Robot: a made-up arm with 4 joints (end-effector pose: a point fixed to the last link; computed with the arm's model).
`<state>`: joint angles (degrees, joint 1 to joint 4).
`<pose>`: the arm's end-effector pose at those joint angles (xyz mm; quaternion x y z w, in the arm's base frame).
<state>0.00 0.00 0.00 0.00</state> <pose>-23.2 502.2 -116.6 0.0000 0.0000 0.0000 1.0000</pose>
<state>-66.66 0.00 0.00 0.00</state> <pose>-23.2 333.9 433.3 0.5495 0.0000 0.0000 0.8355</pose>
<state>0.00 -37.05 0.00 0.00</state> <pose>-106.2 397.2 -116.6 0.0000 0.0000 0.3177 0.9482</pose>
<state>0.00 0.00 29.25 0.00</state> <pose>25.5 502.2 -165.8 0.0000 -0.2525 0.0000 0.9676</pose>
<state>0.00 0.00 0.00 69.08</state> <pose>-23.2 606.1 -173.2 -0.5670 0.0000 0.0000 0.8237</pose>
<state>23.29 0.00 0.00 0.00</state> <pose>-23.2 403.2 -303.2 -0.2018 0.0000 0.0000 0.9794</pose>
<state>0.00 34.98 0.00 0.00</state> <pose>98.7 536.4 -116.6 0.0000 0.0000 -0.3005 0.9538</pose>
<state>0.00 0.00 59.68 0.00</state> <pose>94.9 502.2 -184.9 0.0000 -0.4976 0.0000 0.8674</pose>
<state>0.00 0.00 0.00 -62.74</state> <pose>-23.2 415.8 -182.5 0.5206 0.0000 0.0000 0.8538</pose>
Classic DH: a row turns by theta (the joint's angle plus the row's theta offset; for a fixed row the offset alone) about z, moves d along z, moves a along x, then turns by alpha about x. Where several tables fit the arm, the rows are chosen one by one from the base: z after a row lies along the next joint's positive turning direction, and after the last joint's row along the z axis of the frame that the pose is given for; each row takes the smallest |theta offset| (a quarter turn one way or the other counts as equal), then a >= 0, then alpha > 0; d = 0 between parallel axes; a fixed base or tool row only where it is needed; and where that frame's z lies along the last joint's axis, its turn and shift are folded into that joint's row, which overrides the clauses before.
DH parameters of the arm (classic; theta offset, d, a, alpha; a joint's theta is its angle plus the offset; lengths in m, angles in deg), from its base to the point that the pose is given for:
base (fixed): -90 0.0304 0 90
joint 1: 0 -0.092 -0.3259 90
joint 2: -90 0.0782 0.0034 -90
joint 3: -90 -0.1871 0.1726 90
joint 4: 90 0.1186 0.0108 -90
tool (fixed): 90 0.1038 0 0

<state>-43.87 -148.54 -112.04 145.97</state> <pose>118.2 -79.1 129.9 0.6196 0.5553 -0.1778 0.5255</pose>
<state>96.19 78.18 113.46 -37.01</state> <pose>234.0 -170.9 -166.0 -0.6687 -0.5752 0.4582 0.1099</pose>
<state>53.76 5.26 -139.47 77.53</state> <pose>121.0 445.6 -400.0 -0.2975 0.9203 0.1774 0.1819</pose>
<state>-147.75 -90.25 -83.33 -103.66</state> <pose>4.2 -100.4 75.4 0.7029 0.2360 0.6667 0.0749</pose>
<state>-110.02 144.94 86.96 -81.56</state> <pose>4.6 137.2 254.3 0.2836 -0.0308 -0.7216 0.6307</pose>
